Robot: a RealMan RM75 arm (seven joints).
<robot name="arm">
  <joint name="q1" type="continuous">
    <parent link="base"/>
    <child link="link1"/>
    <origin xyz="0 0 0.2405"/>
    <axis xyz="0 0 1"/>
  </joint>
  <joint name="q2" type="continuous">
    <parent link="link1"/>
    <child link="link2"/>
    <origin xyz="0 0 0"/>
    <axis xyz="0 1 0"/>
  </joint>
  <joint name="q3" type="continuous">
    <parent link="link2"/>
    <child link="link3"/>
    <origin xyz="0 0 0.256"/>
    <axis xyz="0 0 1"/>
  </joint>
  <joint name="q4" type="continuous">
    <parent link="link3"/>
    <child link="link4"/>
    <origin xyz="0 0 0"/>
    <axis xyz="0 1 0"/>
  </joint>
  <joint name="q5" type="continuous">
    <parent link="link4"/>
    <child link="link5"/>
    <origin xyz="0 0 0.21"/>
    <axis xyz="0 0 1"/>
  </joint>
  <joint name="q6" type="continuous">
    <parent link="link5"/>
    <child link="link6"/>
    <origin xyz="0 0 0"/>
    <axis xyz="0 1 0"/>
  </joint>
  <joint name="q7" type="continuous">
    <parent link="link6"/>
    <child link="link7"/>
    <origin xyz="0 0 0.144"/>
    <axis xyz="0 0 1"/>
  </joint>
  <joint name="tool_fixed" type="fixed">
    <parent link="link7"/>
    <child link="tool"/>
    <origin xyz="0 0 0"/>
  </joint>
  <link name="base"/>
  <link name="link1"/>
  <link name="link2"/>
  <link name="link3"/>
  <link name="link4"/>
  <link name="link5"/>
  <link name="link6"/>
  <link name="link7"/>
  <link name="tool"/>
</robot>
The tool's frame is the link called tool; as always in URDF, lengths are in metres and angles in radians. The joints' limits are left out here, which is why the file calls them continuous.
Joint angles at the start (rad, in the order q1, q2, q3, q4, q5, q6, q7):
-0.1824 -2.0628 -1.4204 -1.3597 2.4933 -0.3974 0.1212
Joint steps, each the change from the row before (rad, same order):
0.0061 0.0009 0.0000 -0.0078 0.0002 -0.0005 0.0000
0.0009 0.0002 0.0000 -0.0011 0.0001 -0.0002 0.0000
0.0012 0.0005 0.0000 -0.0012 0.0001 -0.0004 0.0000
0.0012 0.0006 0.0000 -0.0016 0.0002 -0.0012 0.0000
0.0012 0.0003 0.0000 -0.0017 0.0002 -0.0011 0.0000
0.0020 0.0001 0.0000 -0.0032 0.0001 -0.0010 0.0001
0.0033 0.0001 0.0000 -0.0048 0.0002 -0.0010 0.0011
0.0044 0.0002 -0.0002 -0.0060 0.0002 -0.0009 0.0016
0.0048 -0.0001 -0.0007 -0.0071 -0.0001 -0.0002 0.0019
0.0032 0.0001 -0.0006 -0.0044 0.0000 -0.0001 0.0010
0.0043 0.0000 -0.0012 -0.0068 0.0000 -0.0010 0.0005
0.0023 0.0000 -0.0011 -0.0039 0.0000 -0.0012 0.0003
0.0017 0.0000 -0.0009 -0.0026 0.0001 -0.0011 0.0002
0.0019 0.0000 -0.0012 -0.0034 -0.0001 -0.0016 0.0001
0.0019 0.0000 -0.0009 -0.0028 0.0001 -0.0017 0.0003
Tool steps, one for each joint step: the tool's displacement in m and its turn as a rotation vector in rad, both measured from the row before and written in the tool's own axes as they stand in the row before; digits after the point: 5 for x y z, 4 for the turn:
0.00035 -0.00051 -0.00147 0.0010 0.0030 -0.0006
0.00002 -0.00011 -0.00022 0.0002 0.0003 0.0000
-0.00005 -0.00027 -0.00030 0.0005 0.0000 0.0001
-0.00004 -0.00023 -0.00033 0.0004 -0.0005 0.0004
-0.00002 -0.00011 -0.00031 0.0001 -0.0003 0.0002
0.00017 0.00003 -0.00051 -0.0002 0.0007 -0.0001
0.00023 -0.00002 -0.00080 0.0000 0.0014 0.0007
0.00029 -0.00018 -0.00106 0.0004 0.0021 0.0009
0.00065 -0.00013 -0.00119 0.0004 0.0038 0.0005
0.00038 -0.00024 -0.00080 0.0006 0.0023 0.0001
0.00071 -0.00022 -0.00114 0.0006 0.0032 -0.0008
0.00044 -0.00019 -0.00065 0.0004 0.0015 -0.0005
0.00022 -0.00022 -0.00047 0.0005 0.0007 -0.0004
0.00038 -0.00020 -0.00057 0.0004 0.0010 -0.0007
0.00014 -0.00022 -0.00051 0.0005 0.0002 -0.0004

